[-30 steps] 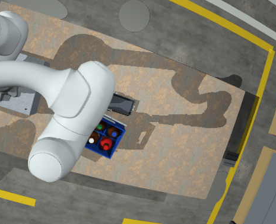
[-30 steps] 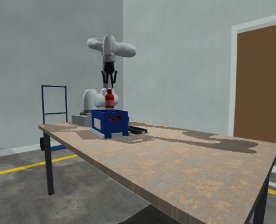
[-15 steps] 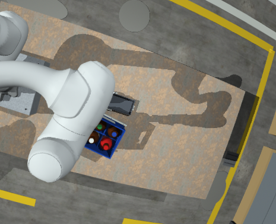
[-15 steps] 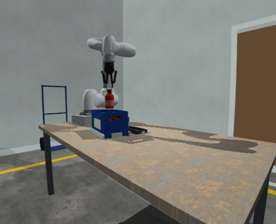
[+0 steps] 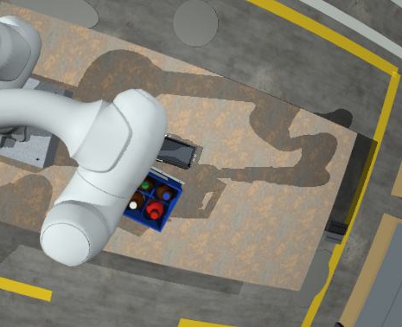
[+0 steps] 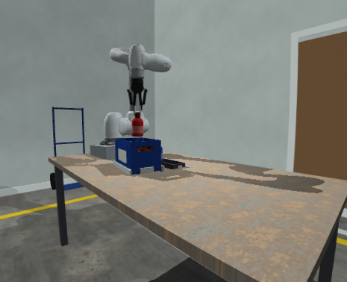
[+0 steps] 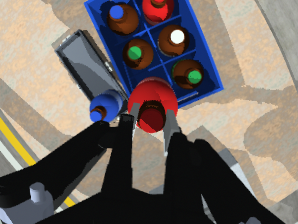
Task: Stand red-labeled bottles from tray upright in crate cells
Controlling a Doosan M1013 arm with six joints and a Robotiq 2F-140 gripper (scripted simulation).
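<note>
Now: the red-labeled bottle 9 cm below my hand. From my hand the other things lie so: red bottle 15 cm ahead, 13 cm to the right, 26 cm below; blue-capped bottle 4 cm ahead, 13 cm to the left, 27 cm below; blue crate 7 cm ahead, 7 cm to the right, 27 cm below.
</note>
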